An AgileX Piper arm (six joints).
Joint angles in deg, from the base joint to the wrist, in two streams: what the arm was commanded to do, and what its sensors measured. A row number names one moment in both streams.
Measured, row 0:
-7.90, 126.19, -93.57, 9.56, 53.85, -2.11
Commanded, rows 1 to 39:
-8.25, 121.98, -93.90, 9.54, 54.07, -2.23
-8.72, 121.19, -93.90, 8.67, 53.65, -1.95
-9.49, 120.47, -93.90, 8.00, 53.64, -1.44
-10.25, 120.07, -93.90, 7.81, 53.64, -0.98
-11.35, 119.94, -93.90, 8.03, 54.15, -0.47
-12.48, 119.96, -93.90, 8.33, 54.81, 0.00
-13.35, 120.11, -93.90, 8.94, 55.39, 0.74
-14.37, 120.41, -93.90, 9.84, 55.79, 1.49
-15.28, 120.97, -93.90, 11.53, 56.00, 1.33
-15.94, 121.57, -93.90, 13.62, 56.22, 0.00
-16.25, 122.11, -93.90, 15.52, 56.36, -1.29
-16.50, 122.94, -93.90, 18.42, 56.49, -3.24
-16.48, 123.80, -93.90, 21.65, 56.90, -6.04
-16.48, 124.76, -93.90, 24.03, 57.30, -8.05
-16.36, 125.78, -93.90, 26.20, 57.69, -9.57
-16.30, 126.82, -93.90, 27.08, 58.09, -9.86
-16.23, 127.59, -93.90, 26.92, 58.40, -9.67
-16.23, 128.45, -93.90, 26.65, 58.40, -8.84
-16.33, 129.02, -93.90, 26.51, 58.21, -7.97
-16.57, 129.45, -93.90, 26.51, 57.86, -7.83
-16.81, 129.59, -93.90, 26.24, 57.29, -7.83
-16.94, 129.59, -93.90, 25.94, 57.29, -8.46
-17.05, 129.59, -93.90, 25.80, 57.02, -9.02
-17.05, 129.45, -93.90, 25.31, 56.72, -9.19
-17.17, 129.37, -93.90, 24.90, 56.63, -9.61
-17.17, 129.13, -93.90, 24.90, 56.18, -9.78
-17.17, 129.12, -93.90, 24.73, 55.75, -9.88
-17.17, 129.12, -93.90, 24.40, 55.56, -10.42
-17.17, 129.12, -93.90, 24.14, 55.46, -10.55
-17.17, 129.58, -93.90, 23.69, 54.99, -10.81
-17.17, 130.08, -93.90, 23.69, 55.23, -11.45
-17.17, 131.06, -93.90, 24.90, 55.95, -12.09
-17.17, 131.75, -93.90, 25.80, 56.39, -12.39
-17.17, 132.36, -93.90, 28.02, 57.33, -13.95
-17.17, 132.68, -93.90, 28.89, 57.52, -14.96
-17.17, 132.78, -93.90, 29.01, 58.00, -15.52
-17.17, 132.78, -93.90, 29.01, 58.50, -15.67
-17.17, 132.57, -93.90, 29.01, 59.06, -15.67
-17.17, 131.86, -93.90, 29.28, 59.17, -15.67
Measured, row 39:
-17.01, 131.58, -94.42, 31.59, 58.26, -14.21
